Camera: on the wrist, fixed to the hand. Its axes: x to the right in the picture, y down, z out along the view.
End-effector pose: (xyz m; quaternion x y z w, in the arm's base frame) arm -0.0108 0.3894 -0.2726 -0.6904 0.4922 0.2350 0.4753
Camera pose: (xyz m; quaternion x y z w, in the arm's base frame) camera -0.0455 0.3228 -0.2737 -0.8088 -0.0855 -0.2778 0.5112
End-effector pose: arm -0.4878 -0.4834 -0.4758 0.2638 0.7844 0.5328 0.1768
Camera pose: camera -0.5289 -0.5097 -0.4188 -0.4060 0.7927 0.2012 0.4079
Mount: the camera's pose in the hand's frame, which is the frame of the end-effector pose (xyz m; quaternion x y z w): 0.0172 0.0360 -0.0636 0.0851 0.0896 -0.7093 0.6940
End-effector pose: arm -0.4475 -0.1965 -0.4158 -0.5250 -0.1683 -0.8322 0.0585
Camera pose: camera -0.4996 -0.2506 -0.4175 0.1654 0.5548 0.6518 0.4899
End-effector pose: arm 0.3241 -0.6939 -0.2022 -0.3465 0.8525 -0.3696 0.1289
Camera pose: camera 0.2635 -0.6538 -0.1834 0.8010 -0.3260 0.4515 0.2196
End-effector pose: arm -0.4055 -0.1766 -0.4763 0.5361 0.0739 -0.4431 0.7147
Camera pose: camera -0.3461 -0.1321 -0.4874 0.4202 0.4579 -0.7727 0.1295
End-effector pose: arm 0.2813 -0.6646 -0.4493 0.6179 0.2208 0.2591 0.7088
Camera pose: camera 0.2508 -0.6015 -0.4224 0.3093 0.6770 -0.2863 0.6033
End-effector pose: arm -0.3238 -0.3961 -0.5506 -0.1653 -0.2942 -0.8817 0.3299
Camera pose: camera -0.3181 -0.4663 -0.5766 -0.2010 0.3669 0.8356 0.3560
